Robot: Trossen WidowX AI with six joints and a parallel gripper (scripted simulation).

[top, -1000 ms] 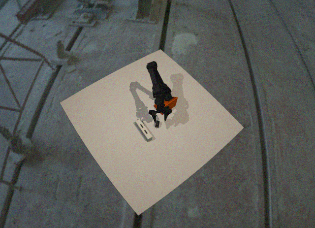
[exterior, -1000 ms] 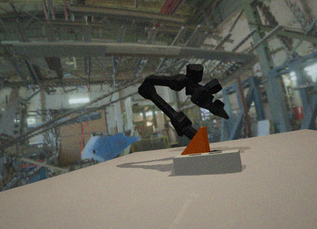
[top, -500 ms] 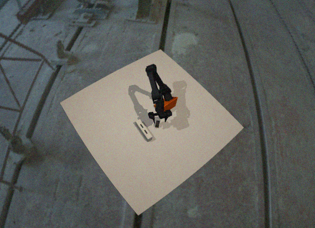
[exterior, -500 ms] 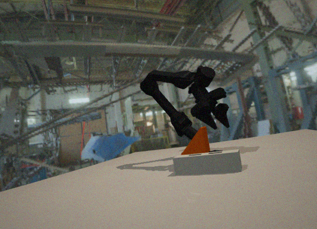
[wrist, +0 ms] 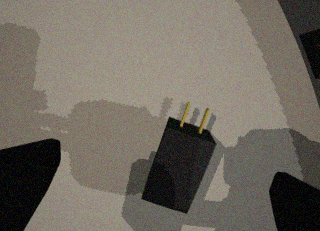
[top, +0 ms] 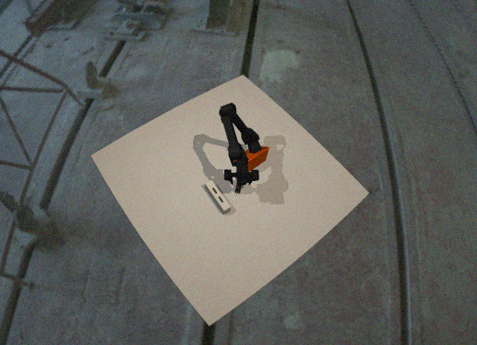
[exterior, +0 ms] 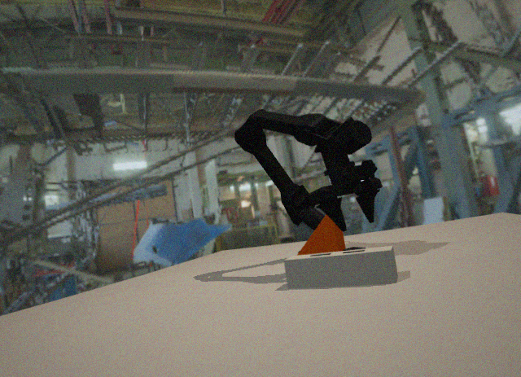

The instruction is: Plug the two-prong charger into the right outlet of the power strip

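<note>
The dark charger lies 7 cm below my gripper tip and 1 cm to the right of it.
</note>
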